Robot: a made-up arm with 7 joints.
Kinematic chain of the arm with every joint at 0, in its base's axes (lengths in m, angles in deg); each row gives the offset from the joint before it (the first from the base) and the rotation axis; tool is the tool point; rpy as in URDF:
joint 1: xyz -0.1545 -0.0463 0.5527 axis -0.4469 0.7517 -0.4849
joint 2: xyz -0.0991 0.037 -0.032 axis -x
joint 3: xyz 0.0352 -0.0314 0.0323 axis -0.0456 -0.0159 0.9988
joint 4: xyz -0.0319 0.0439 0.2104 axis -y
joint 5: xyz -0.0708 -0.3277 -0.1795 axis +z
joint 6: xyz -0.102 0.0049 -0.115 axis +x
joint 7: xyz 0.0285 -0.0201 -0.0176 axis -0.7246 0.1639 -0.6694
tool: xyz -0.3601 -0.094 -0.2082 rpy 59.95 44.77 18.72
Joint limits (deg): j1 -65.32..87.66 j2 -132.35..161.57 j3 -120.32..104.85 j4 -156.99..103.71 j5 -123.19..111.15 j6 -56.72..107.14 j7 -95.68..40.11
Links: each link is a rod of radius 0.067 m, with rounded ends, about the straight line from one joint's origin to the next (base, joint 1, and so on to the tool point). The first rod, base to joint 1, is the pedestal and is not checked.
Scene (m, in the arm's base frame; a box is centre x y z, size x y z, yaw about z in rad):
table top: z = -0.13
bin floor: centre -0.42 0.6 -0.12 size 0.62 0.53 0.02 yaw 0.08
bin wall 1: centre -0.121 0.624 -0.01 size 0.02 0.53 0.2 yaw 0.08
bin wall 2: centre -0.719 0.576 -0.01 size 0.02 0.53 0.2 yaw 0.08
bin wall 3: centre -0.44 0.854 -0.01 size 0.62 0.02 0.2 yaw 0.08
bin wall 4: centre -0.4 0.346 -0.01 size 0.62 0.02 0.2 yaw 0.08
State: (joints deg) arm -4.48 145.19 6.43 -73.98 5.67 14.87 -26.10
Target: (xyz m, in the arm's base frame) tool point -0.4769 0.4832 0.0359
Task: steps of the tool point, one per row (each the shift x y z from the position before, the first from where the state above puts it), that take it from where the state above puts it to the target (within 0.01 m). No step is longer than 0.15 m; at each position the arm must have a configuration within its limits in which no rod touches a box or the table.
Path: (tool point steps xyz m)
1: 0.0122 -0.0116 -0.0183
2: 0.0293 -0.0080 -0.0179
3: 0.0442 -0.0066 -0.0139
4: 0.0568 -0.0074 -0.0073
5: 0.0504 -0.0477 -0.0444
6: 0.0765 -0.0358 -0.0224
7: 0.0904 -0.0279 0.0088
8: 0.0909 -0.0264 0.0430
9: -0.0031 0.0134 -0.1256
10: 0.0031 -0.0135 -0.1292

